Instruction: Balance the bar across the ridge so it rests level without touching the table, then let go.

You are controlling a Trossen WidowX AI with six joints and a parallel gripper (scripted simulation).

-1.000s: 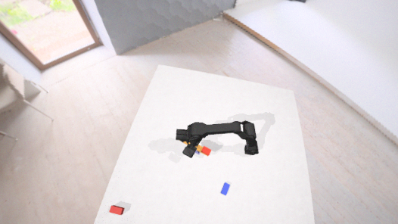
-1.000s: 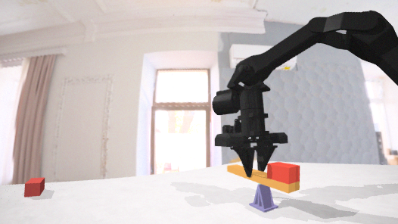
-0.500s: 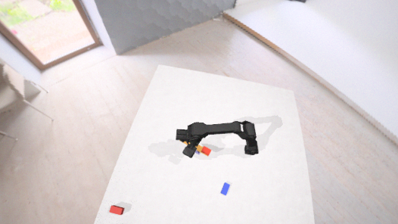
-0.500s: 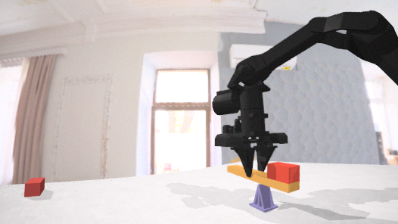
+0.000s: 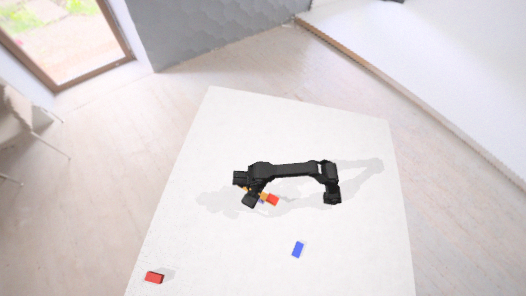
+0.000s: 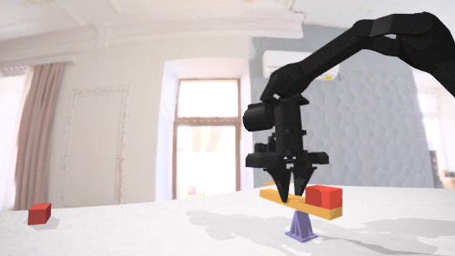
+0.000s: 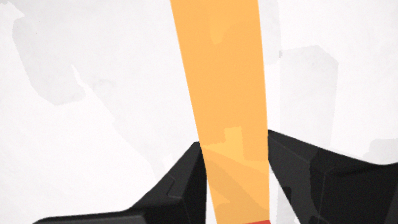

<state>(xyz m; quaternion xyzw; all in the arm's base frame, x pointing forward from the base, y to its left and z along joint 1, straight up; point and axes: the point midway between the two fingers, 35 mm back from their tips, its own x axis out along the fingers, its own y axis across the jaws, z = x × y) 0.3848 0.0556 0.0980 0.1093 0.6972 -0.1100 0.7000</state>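
The ridge is 3 cm behind my gripper tip, 1 cm to the left of it and 1 cm below it. Round my gripper tip: blue block: 24 cm behind, 22 cm to the left, 6 cm below; then red block: 36 cm ahead, 44 cm to the left, 5 cm below.
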